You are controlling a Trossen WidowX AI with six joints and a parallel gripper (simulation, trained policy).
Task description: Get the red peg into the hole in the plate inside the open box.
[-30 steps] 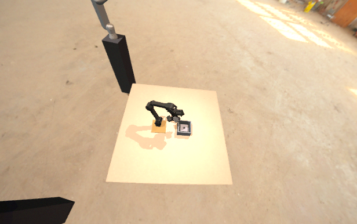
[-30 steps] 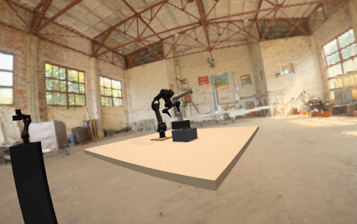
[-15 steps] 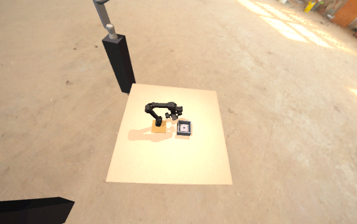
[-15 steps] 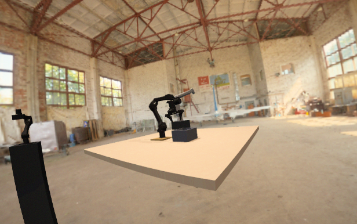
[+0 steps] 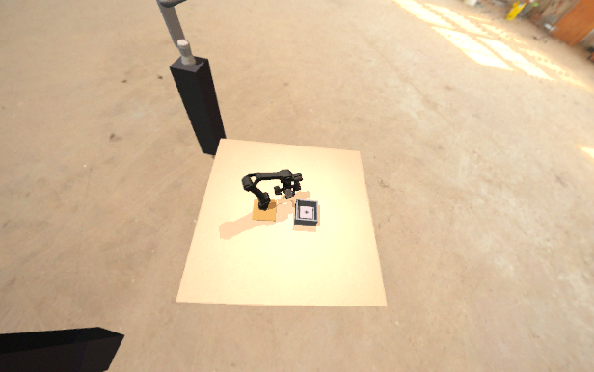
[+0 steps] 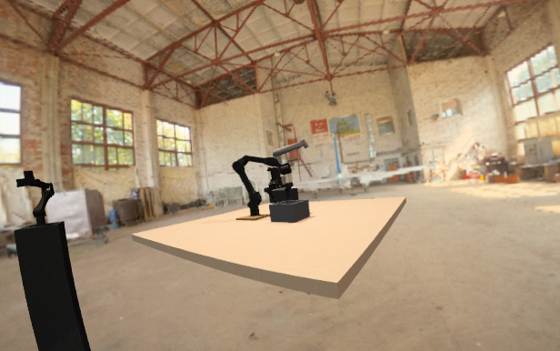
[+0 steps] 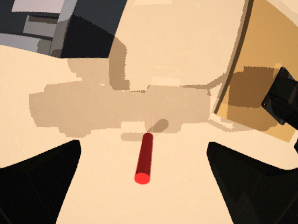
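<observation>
Now: gripper tip 2 cm past the red peg, 4 cm to the right of it and 5 cm above it. The rest, counted from my gripper tip: grey plate: 17 cm ahead, 9 cm to the right, 5 cm below; then dark box: 17 cm ahead, 9 cm to the right, 7 cm below.
</observation>
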